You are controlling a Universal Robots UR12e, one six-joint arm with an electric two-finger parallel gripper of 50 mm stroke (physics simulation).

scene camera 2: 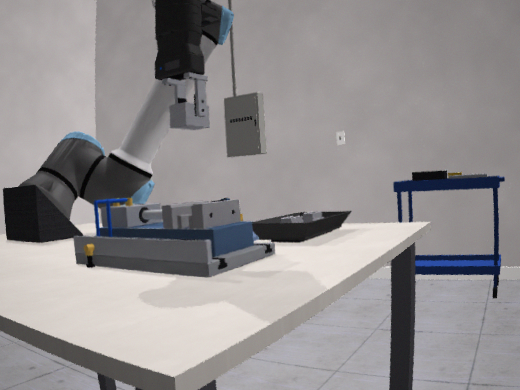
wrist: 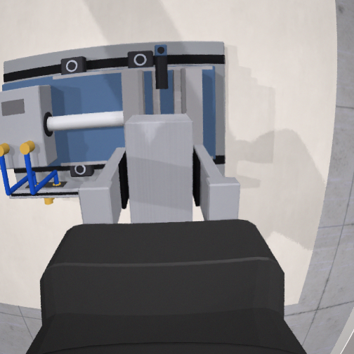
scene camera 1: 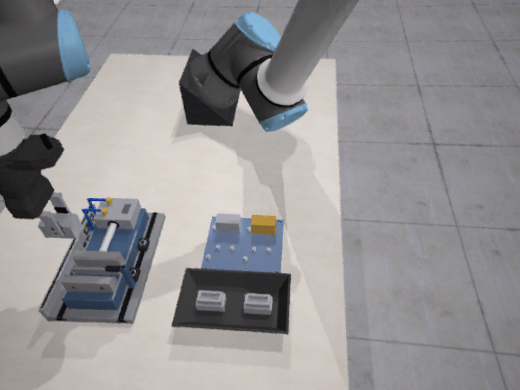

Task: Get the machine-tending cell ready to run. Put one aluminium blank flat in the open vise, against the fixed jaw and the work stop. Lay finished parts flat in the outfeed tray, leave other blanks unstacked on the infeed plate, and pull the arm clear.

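Pixels of known places: gripper, fingertip midpoint: [scene camera 2: 191, 118] [scene camera 1: 63, 226]; arm's base at its link origin: [scene camera 2: 40, 209] [scene camera 1: 210, 84].
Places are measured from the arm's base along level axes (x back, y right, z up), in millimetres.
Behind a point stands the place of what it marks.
My gripper [scene camera 1: 60, 220] @[y 208, x -711, z 145 mm] [scene camera 2: 189, 107] @[y 208, x -711, z 145 mm] [wrist: 159, 164] is shut on a grey aluminium blank [scene camera 2: 182, 118] @[y 242, x -718, z 140 mm] [wrist: 159, 167] and holds it high, above and beside the vise [scene camera 1: 95, 300] @[y 185, x -773, z -28 mm] [scene camera 2: 232, 237] @[y 208, x -773, z -45 mm] [wrist: 90, 142]. The moving jaw [scene camera 1: 97, 259] @[y 192, x -693, z 6 mm] [wrist: 133, 95] and fixed jaw [scene camera 1: 90, 284] @[y 190, x -755, z 5 mm] [scene camera 2: 220, 215] @[y 206, x -754, z -11 mm] [wrist: 194, 95] stand apart; the held blank partly hides the gap in the wrist view. The black work stop [scene camera 1: 115, 268] @[y 146, x -720, z 9 mm] [wrist: 161, 72] reaches over the gap. Two finished parts [scene camera 1: 210, 301] @[y -56, x -776, z -40 mm] [scene camera 1: 258, 303] @[y -159, x -784, z -39 mm] lie flat in the outfeed tray [scene camera 1: 182, 305] @[y 5, x -778, z -52 mm] [scene camera 2: 300, 230] @[y 9, x -806, z -60 mm]. A grey blank [scene camera 1: 228, 223] @[y -83, x -562, z -42 mm] sits on the blue infeed plate [scene camera 1: 225, 257] @[y -77, x -639, z -78 mm].
A yellow-orange block [scene camera 1: 263, 224] @[y -171, x -568, z -43 mm] sits beside the grey blank on the infeed plate, apart from it. Blue nozzle pipes [scene camera 1: 90, 212] [scene camera 2: 110, 201] @[y 253, x -564, z 20 mm] [wrist: 30, 172] rise along the vise's side near the screw end. A blue trolley [scene camera 2: 450, 184] stands beyond the table.
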